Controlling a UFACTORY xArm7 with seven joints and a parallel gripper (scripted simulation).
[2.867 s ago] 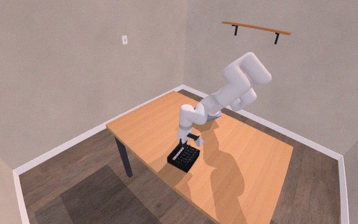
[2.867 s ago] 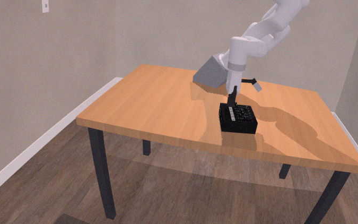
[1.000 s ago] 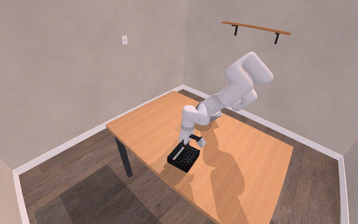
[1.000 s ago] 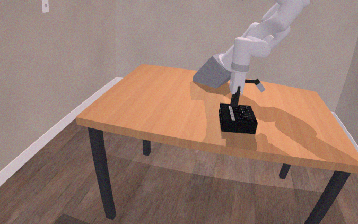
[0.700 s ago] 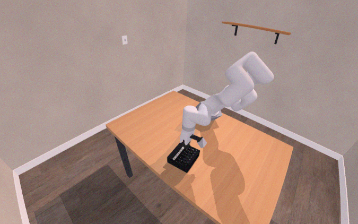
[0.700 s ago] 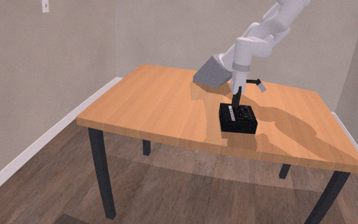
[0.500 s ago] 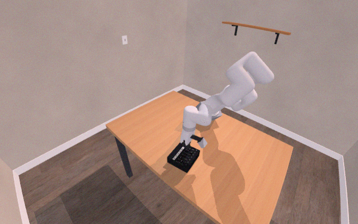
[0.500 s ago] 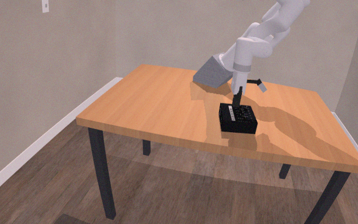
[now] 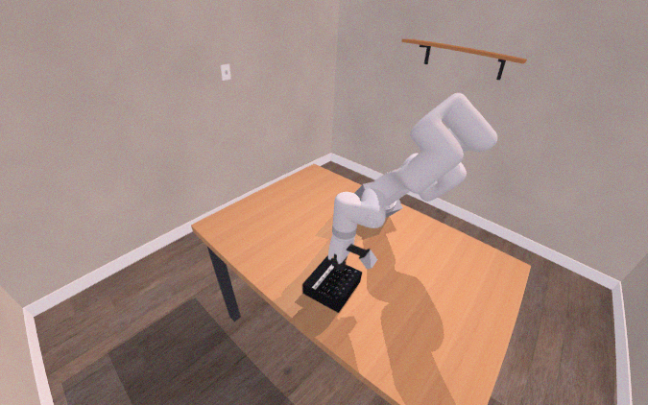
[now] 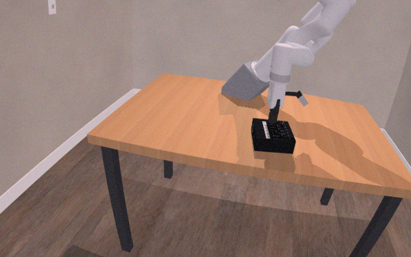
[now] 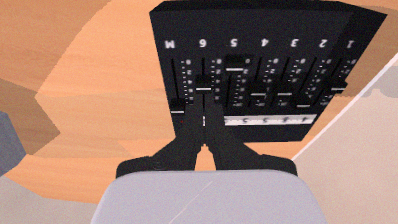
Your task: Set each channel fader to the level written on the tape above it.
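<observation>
Now: hand 2 cm to the right of the channel 6 fader cap and 1 cm above it. The rest, counted from my hand: fader 5 cap 4 cm to the left, 2 cm ahead, 1 cm below; then master fader cap 2 cm behind, 1 cm to the right, 1 cm below; then fader 4 cap 4 cm ahead, 2 cm to the left, 1 cm below.
</observation>
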